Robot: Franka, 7 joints.
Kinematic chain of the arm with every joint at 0, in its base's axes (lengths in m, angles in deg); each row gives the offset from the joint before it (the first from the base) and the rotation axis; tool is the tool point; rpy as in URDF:
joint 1: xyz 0 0 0.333 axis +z
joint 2: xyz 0 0 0 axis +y
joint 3: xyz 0 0 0.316 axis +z
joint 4: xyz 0.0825 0 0 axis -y
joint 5: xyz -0.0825 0 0.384 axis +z
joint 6: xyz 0 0 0 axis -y
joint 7: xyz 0.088 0 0 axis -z
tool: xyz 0 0 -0.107 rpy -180 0 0
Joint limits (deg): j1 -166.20..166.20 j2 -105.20..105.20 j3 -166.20..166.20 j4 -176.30..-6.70 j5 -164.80..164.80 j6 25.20..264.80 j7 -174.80..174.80
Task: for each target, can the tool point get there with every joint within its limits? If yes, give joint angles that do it. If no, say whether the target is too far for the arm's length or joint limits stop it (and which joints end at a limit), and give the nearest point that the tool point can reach.
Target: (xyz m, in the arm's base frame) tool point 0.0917 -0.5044 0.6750
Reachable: yes | joints -78.46 0.20 5.44 -81.45 -26.69 67.75 -24.66
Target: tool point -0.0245 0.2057 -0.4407
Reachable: no: joint limits stop it (at a limit: joint 2) | nearest point -0.0257 0.2161 -0.3567 | short by 0.085 m
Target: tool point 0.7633 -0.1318 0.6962
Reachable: yes | joints -1.36 49.78 -23.44 -27.84 62.52 148.89 -23.02
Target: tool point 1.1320 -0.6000 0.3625
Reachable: no: too far | nearest point 0.7578 -0.4017 0.3527 | short by 0.424 m
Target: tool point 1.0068 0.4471 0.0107
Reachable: no: too far | nearest point 0.7525 0.3342 0.0921 | short by 0.290 m
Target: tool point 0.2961 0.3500 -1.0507
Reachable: no: too far | nearest point 0.2317 0.2739 -0.3554 | short by 0.702 m
